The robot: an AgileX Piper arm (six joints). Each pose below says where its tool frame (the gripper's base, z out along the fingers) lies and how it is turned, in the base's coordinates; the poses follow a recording.
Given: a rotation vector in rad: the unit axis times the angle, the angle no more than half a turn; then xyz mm.
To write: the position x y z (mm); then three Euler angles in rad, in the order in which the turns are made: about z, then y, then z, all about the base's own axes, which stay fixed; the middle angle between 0 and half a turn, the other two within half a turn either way. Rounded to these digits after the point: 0 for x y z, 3 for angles.
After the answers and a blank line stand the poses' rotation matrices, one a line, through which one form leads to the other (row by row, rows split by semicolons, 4 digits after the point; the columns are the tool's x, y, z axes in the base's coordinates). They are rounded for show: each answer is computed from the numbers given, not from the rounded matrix.
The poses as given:
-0.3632, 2.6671, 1.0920, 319, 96, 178
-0.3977, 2.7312, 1.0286, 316, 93, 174
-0.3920, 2.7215, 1.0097, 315, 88, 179
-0.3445, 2.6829, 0.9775, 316, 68, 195
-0.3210, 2.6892, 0.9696, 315, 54, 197
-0.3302, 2.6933, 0.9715, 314, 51, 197
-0.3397, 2.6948, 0.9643, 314, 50, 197
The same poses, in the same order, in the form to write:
319, 96, 178, 1.129, 2.337, 1.400
316, 93, 174, 1.152, 2.403, 1.441
315, 88, 179, 1.128, 2.408, 1.414
316, 68, 195, 1.069, 2.401, 1.324
315, 54, 197, 1.075, 2.407, 1.313
314, 51, 197, 1.080, 2.408, 1.324
314, 50, 197, 1.074, 2.413, 1.325

-0.9413 -0.3146 0.1227; -0.1382 0.6905 0.7100; -0.3081 0.6514 -0.6934
-0.9447 -0.3161 0.0873; -0.1799 0.7223 0.6677; -0.2741 0.6151 -0.7393
-0.9421 -0.3186 0.1047; -0.1732 0.7296 0.6616; -0.2872 0.6051 -0.7425
-0.9368 -0.3087 0.1647; -0.1304 0.7448 0.6544; -0.3247 0.5915 -0.7380
-0.9406 -0.2933 0.1709; -0.1167 0.7523 0.6484; -0.3187 0.5900 -0.7418
-0.9407 -0.2970 0.1638; -0.1241 0.7507 0.6488; -0.3157 0.5900 -0.7431
-0.9392 -0.3025 0.1622; -0.1309 0.7526 0.6454; -0.3173 0.5849 -0.7464

